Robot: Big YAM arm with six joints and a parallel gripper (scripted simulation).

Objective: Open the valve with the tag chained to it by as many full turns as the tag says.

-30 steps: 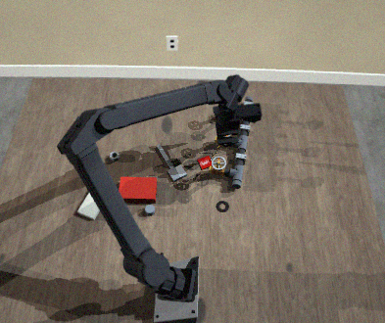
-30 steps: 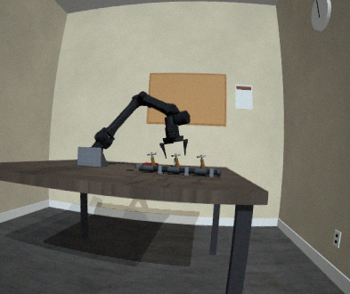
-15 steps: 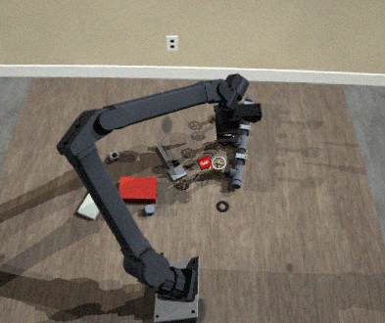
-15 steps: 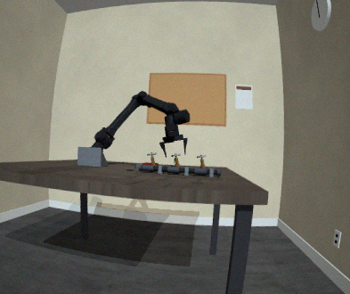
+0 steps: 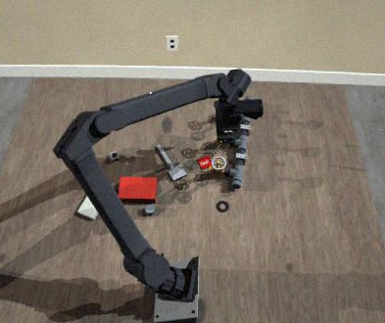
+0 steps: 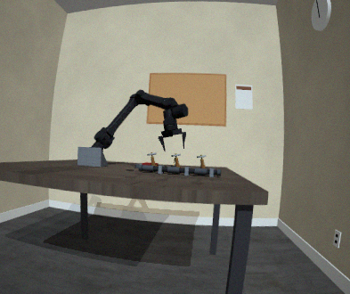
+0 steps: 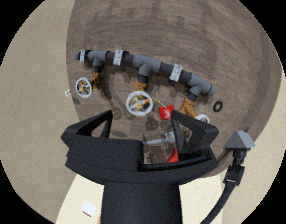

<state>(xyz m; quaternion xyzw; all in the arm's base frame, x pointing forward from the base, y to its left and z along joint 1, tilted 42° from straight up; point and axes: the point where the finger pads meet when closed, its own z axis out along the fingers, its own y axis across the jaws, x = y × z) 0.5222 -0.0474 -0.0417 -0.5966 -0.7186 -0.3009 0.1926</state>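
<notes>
Right now the red tag is 120 mm below my hand, 60 mm behind it and 40 mm to the left of it. From my hand the other things lie so: grey hammer-like tool: 170 mm to the left, 120 mm below, 100 mm behind; small grey cylinder: 280 mm behind, 200 mm to the left, 110 mm below; red block: 260 mm to the left, 220 mm behind, 110 mm below.
</notes>
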